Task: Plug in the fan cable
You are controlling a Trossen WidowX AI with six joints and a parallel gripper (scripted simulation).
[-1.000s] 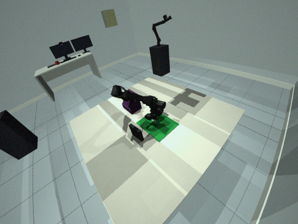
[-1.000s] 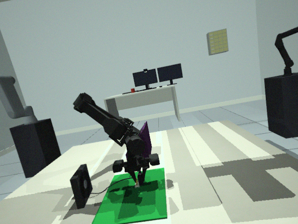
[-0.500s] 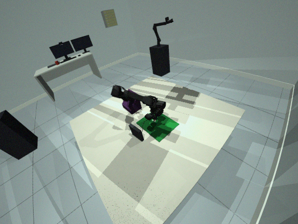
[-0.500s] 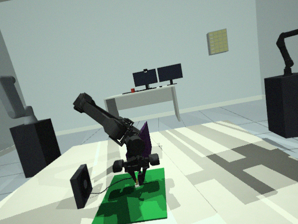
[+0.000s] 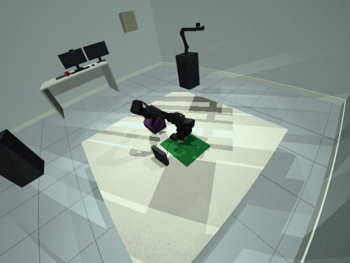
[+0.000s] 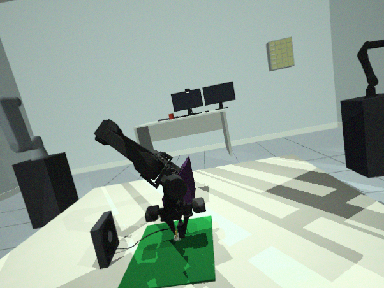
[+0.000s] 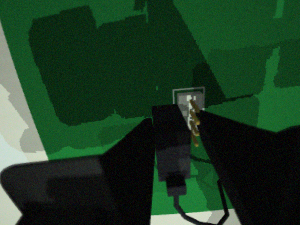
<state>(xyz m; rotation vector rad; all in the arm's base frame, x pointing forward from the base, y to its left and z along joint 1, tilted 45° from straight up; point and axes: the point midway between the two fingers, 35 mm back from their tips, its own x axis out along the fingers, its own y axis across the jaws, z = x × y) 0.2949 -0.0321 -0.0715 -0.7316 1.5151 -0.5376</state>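
My gripper tip is now 10 mm past the black fan plug and 10 mm below it. Also, from my gripper tip: green board 40 mm ahead, 20 mm to the right, 30 mm below; then black fan 30 mm ahead, 220 mm to the right, 40 mm above; then pale header 10 mm to the right, 20 mm below.
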